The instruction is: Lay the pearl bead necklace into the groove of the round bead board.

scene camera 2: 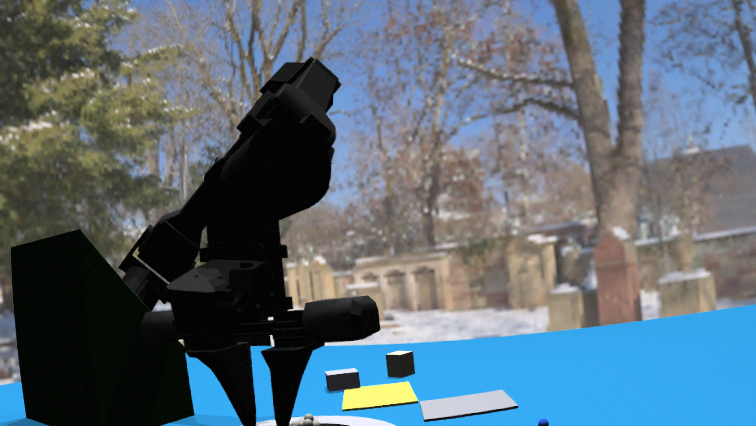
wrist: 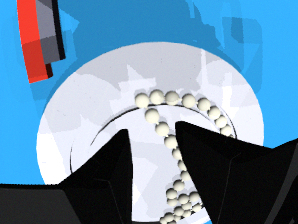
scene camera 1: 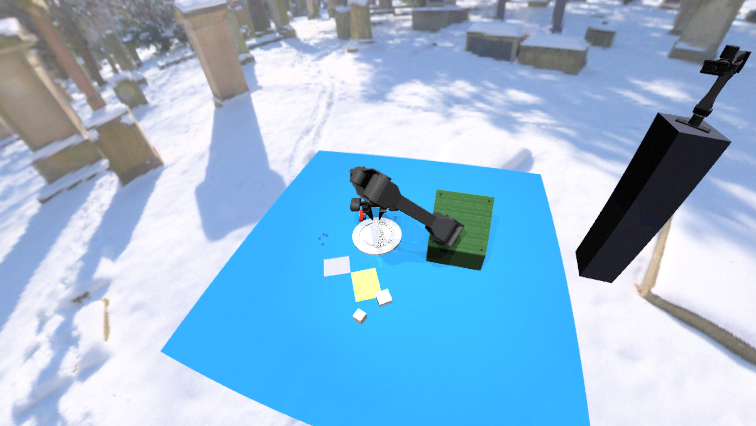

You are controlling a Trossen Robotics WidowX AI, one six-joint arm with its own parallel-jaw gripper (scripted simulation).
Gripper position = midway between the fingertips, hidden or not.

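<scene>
You'd find my gripper at (wrist: 152, 133). There's a yellow tile (scene camera 1: 365, 282), though in the wrist view it's out of frame. And there's a round white bead board (wrist: 154, 169).
</scene>
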